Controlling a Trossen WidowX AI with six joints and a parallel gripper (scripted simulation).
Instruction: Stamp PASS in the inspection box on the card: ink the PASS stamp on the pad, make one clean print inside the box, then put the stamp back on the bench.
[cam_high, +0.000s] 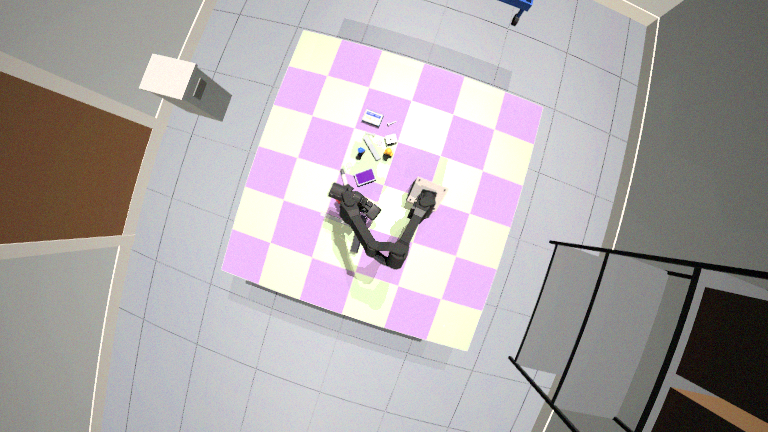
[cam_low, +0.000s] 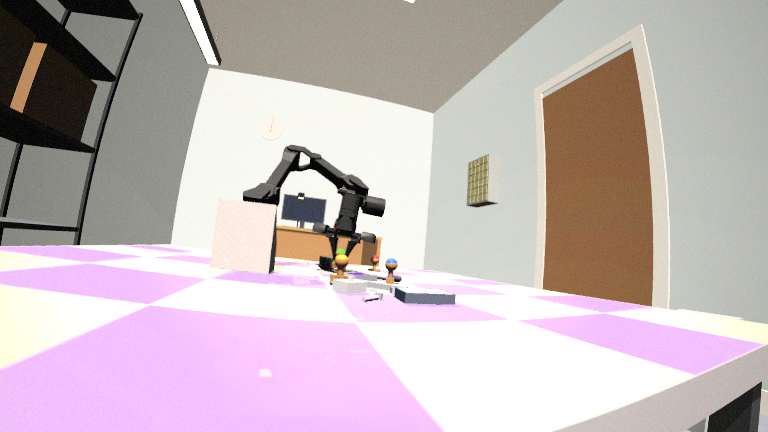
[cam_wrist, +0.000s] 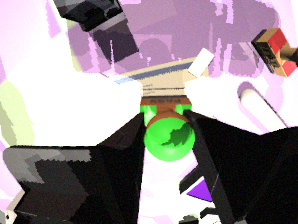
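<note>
The white card lies 4 cm below my gripper tip. Also, from my gripper tip: red-knobbed stamp 11 cm ahead, 2 cm below; green-knobbed stamp 1 cm below; purple ink pad 13 cm to the right, 3 cm below, 2 cm ahead.
</note>
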